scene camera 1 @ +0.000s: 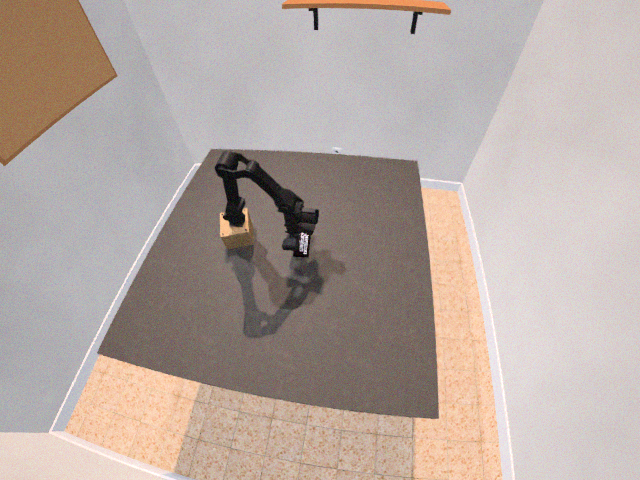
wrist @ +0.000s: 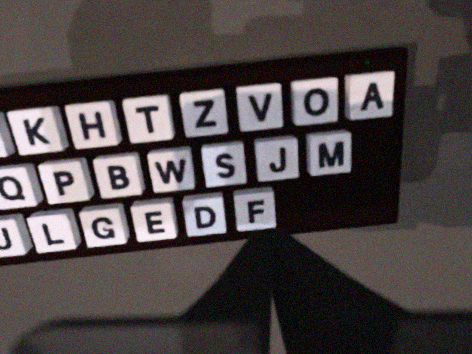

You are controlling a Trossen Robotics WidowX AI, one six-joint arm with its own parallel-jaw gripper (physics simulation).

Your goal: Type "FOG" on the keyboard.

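Frame: origin at the arm's base, x ahead, y left, z up, level; centimetres.
Where they show: gripper, fingertip midpoint: [wrist: 267, 241]; arm's base at its link origin: [scene camera 1: 237, 220].
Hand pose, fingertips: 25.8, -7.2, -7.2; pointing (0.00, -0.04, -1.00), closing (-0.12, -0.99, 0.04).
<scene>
Each offset is from my fingertips to the top centre of the thing, as dx, dy, dz. Level surfaces: height alone.
A black keyboard @(+2.5, +4.3, -1.3) [scene camera 1: 303, 244] [wrist: 374, 185] with white letter keys lies on the dark table. In the wrist view the F key @(+0.5, +0.2, -1.3) [wrist: 255, 210] is at the right end of the lowest row, the G key @(+0.7, +5.7, -1.3) [wrist: 103, 229] is farther left in that row, and the O key @(+4.1, -2.2, -1.3) [wrist: 315, 101] is in the top row beside the A key. My gripper [wrist: 267, 241] is shut and empty. Its tips show just below the F key in the wrist view, at the keyboard's near edge; the F letter is fully visible. The height of the tips over the keyboard cannot be told. In the scene view the arm hides part of the keyboard.
The arm stands on a wooden block [scene camera 1: 236, 237] on the dark table @(dz -3.1) [scene camera 1: 361, 320]. The arm's shadow falls across the table. An orange shelf [scene camera 1: 367, 5] is on the back wall, and a brown panel [scene camera 1: 46, 67] is at the upper left.
</scene>
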